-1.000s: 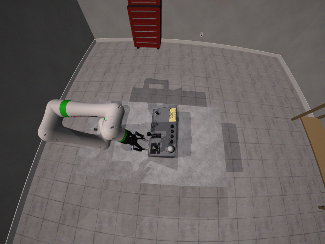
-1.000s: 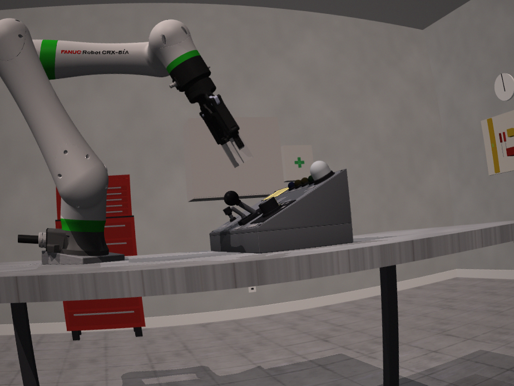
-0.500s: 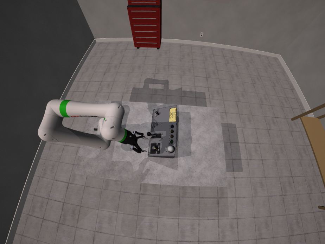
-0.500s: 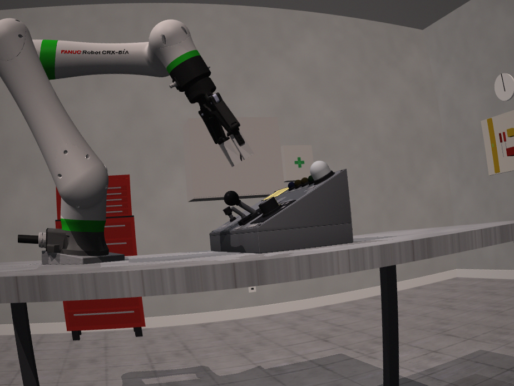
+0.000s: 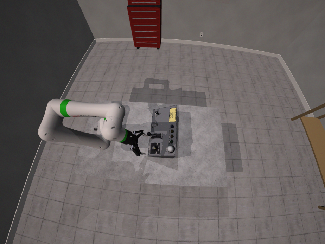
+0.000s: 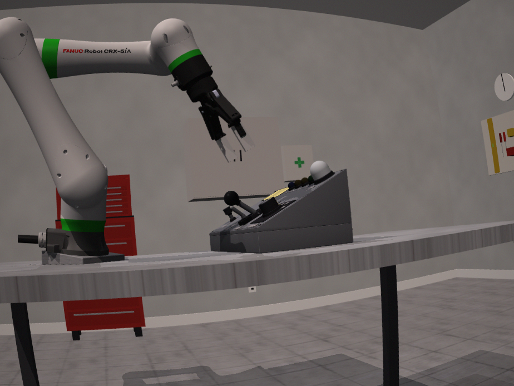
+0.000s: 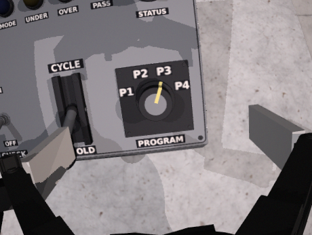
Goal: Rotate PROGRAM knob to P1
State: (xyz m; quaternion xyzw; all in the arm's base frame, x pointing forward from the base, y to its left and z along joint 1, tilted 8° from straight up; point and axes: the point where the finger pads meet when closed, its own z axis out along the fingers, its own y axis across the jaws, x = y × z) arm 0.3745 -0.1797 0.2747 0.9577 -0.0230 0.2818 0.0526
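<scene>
The cycle lever lies 13 cm below my hand, 12 cm to the left of it and 5 cm ahead of it. The rest, counted from my hand: grey sloped console (17 cm to the left, 16 cm below, 11 cm ahead); then check toggle (24 cm to the left, 14 cm below, 8 cm ahead); then mode knob (36 cm to the left, 13 cm below, 9 cm ahead).
</scene>
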